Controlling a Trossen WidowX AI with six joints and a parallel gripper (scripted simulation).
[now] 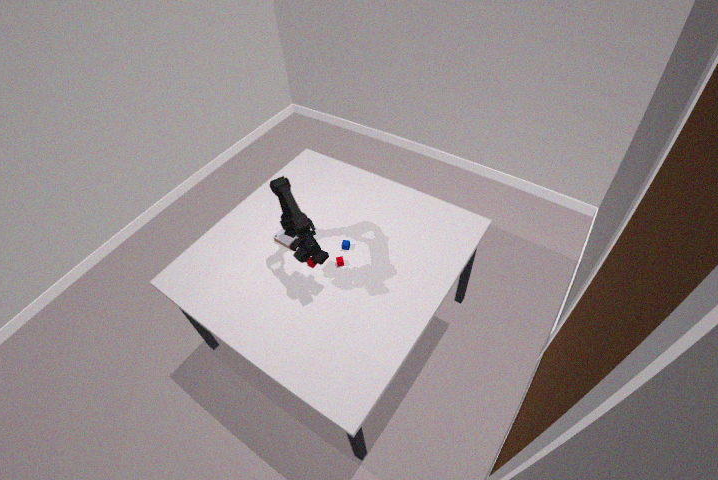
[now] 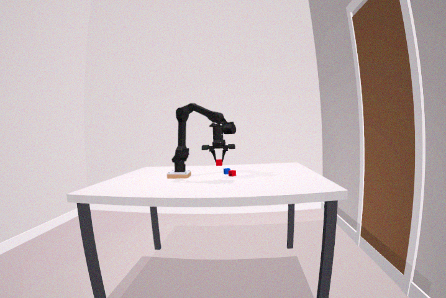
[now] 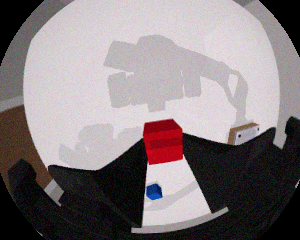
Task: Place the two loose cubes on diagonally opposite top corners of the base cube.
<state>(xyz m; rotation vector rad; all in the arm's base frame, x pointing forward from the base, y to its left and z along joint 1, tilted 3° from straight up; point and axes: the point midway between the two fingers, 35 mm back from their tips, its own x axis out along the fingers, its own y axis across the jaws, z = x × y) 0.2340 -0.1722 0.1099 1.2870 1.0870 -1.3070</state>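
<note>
My gripper tip is now 22 cm to the right of the blue cube, 8 cm above it and 6 cm short of it.
</note>
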